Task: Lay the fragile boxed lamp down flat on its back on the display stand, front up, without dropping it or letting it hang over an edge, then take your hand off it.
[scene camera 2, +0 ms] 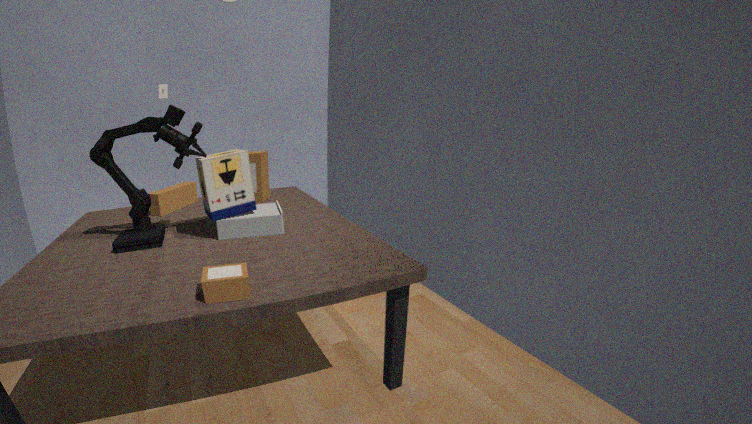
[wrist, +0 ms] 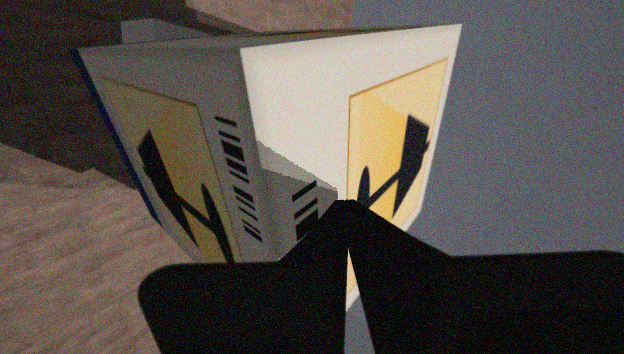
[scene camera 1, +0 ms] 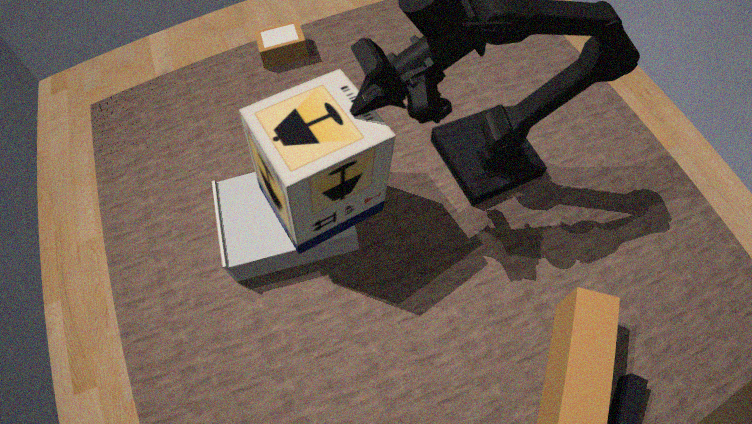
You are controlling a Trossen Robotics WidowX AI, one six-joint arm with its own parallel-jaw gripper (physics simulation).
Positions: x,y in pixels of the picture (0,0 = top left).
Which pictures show my gripper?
Scene camera 2, the wrist view and scene camera 1: all of them.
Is my gripper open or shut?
Shut.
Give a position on a boxed lamp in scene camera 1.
322,170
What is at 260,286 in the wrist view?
My gripper.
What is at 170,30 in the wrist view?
A display stand.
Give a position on a boxed lamp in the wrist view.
At 238,144
